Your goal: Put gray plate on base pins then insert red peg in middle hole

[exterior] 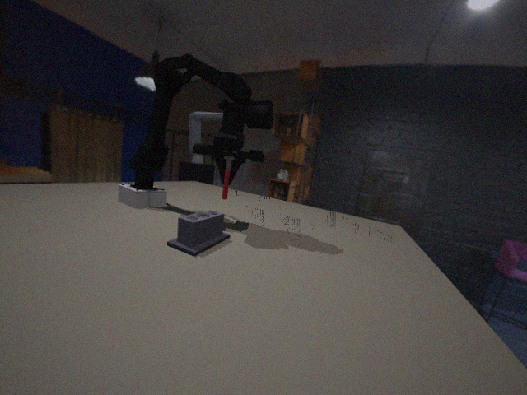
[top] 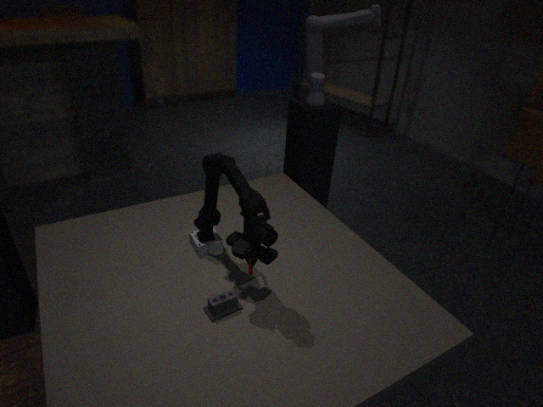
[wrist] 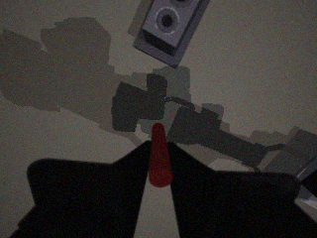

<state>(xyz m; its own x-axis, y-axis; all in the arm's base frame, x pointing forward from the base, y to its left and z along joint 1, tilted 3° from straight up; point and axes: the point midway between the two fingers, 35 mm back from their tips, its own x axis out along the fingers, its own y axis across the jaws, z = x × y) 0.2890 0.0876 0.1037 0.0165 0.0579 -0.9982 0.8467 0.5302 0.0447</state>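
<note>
Now: gripper tip 70 mm short of the gray plate, 130 mm to the left of it and 70 mm above it. From my gripper tip the other things lie so: dark flat base (70 mm ahead, 120 mm to the right, 100 mm below); then red peg (right at my gripper tip).
</note>
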